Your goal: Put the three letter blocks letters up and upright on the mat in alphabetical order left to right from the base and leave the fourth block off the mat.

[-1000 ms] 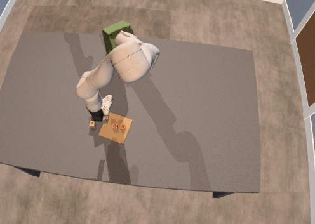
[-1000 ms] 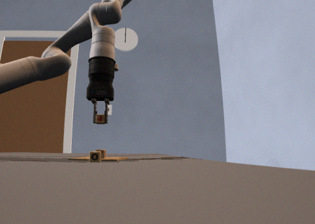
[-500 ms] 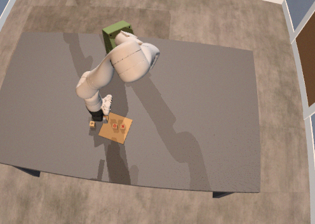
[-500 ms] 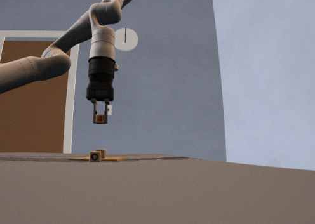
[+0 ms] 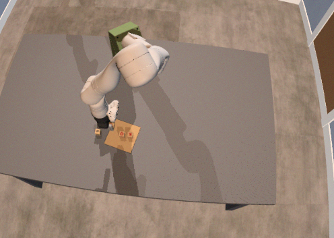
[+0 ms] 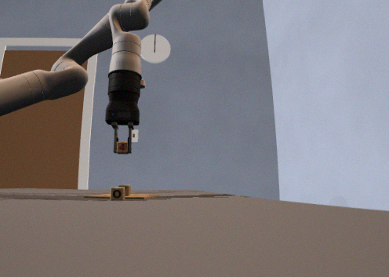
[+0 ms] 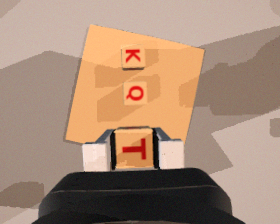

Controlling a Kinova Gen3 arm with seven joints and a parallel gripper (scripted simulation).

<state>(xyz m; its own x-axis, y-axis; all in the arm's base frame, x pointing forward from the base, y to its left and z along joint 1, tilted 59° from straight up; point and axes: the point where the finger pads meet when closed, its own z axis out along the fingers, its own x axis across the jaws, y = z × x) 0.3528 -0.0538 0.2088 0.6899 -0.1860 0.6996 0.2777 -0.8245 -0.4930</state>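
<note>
Right now the orange mat is 10 mm behind my hand, 40 mm to the left of it and 120 mm below it.
</note>
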